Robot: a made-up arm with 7 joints. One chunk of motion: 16 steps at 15 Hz.
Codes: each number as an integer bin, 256 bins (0 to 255) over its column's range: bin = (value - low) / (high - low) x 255, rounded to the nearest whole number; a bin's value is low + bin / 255 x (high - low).
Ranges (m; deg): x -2..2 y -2..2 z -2..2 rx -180..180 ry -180..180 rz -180..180
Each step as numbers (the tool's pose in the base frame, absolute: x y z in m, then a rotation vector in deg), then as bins.
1 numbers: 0.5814 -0.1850 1.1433 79.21 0.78 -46.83
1 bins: 165 116 200 184 128 94
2 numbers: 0.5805 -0.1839 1.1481 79.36 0.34 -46.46
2 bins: 165 116 201 184 128 95
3 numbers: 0.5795 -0.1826 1.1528 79.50 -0.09 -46.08
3 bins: 164 116 201 184 127 95
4 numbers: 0.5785 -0.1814 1.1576 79.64 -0.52 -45.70
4 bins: 164 116 201 184 127 95
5 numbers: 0.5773 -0.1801 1.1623 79.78 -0.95 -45.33
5 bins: 164 116 202 184 127 95
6 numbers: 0.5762 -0.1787 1.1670 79.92 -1.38 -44.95
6 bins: 164 116 202 184 127 96
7 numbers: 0.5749 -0.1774 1.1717 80.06 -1.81 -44.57
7 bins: 164 116 202 184 126 96
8 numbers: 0.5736 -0.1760 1.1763 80.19 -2.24 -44.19
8 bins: 164 116 202 184 126 96
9 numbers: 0.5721 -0.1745 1.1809 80.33 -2.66 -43.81
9 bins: 164 116 203 184 126 96
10 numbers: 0.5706 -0.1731 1.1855 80.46 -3.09 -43.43
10 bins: 164 116 203 184 125 97
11 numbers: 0.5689 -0.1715 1.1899 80.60 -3.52 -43.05
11 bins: 164 117 203 185 125 97
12 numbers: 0.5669 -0.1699 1.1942 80.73 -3.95 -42.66
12 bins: 164 117 204 185 125 97
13 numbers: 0.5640 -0.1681 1.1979 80.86 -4.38 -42.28
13 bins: 163 117 204 185 124 98
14 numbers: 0.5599 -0.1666 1.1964 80.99 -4.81 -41.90
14 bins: 163 117 204 185 124 98
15 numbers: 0.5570 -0.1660 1.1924 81.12 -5.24 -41.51
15 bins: 163 117 204 185 124 98
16 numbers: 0.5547 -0.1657 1.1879 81.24 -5.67 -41.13
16 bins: 163 117 203 185 123 98
